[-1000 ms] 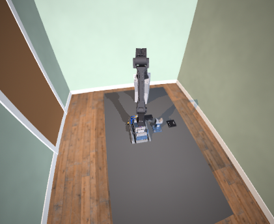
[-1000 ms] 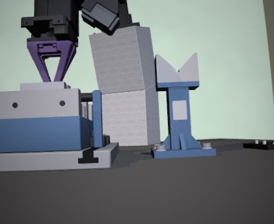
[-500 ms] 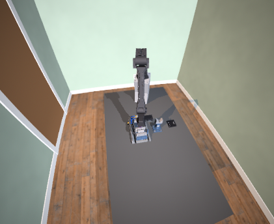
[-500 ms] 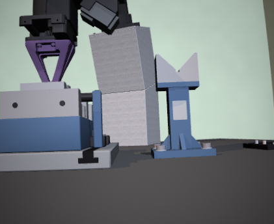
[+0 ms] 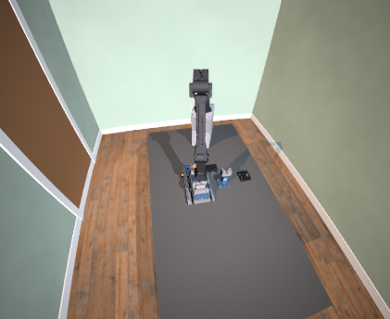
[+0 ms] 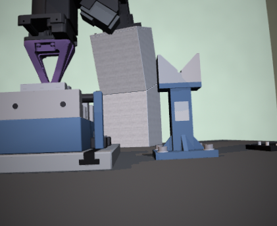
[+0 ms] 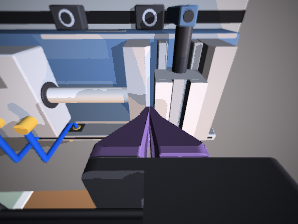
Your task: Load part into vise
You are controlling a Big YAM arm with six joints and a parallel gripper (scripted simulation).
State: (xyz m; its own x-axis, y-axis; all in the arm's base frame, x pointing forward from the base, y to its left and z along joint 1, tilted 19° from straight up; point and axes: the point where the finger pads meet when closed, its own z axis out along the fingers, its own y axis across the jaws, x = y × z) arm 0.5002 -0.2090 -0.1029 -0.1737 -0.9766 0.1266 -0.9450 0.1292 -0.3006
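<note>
Now: hand 20 mm short of the part and 10 mm above it. Round my hand: dark work stop rod 30 mm ahead, 40 mm to the left, 20 mm below; moving jaw 10 mm behind, 10 mm to the left, 30 mm below; fixed jaw 60 mm ahead, 10 mm to the right, 30 mm below.
</note>
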